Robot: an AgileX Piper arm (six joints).
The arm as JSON. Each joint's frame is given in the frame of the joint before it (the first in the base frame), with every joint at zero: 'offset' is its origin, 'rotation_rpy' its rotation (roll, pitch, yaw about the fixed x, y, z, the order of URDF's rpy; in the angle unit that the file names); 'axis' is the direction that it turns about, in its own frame. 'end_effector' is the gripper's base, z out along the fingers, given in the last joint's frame.
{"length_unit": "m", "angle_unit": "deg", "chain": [
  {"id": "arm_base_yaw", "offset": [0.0, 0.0, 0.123], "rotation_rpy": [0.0, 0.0, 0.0], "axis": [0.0, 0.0, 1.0]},
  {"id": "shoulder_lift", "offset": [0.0, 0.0, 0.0], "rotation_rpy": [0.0, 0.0, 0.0], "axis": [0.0, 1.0, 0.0]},
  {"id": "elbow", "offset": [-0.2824, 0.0, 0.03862], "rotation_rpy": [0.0, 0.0, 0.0], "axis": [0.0, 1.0, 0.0]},
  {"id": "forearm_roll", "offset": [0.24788, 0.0, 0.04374], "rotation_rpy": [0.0, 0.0, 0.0], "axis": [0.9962, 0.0, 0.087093]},
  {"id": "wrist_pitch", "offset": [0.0, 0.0, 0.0], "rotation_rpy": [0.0, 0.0, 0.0], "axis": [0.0, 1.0, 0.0]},
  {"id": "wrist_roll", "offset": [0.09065, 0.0, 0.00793], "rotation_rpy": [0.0, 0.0, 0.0], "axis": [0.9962, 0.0, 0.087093]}
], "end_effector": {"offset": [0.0, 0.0, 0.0], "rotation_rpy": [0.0, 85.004, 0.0]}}
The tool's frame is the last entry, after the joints.
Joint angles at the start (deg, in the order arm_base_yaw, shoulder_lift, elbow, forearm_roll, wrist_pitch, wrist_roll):
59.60 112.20 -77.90 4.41 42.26 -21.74
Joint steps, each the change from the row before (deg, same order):
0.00 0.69 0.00 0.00 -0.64 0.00
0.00 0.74 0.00 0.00 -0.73 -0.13
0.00 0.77 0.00 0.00 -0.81 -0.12
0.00 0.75 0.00 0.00 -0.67 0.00
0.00 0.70 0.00 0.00 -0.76 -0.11
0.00 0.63 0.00 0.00 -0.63 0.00
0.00 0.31 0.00 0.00 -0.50 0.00
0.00 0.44 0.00 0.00 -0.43 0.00
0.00 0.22 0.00 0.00 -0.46 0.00
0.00 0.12 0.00 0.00 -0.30 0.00
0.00 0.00 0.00 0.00 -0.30 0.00
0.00 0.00 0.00 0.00 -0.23 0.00
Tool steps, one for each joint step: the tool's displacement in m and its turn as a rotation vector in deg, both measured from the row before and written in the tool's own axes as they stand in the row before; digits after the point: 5 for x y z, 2 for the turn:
0.00000 -0.00032 0.00479 0.02 0.06 0.04
-0.00001 -0.00035 0.00514 0.04 0.02 -0.09
-0.00002 -0.00037 0.00535 0.06 -0.02 -0.08
0.00022 -0.00026 0.00521 0.01 0.09 0.04
0.00006 -0.00031 0.00486 0.06 -0.04 -0.08
0.00019 -0.00022 0.00438 0.04 0.01 0.03
-0.00017 -0.00022 0.00215 0.09 -0.17 0.01
0.00020 -0.00013 0.00305 0.02 0.02 0.02
-0.00025 -0.00021 0.00153 0.10 -0.22 0.01
-0.00021 -0.00014 0.00083 0.07 -0.16 0.01
-0.00044 -0.00018 0.00000 0.11 -0.28 0.00
-0.00034 -0.00014 0.00000 0.09 -0.21 0.00

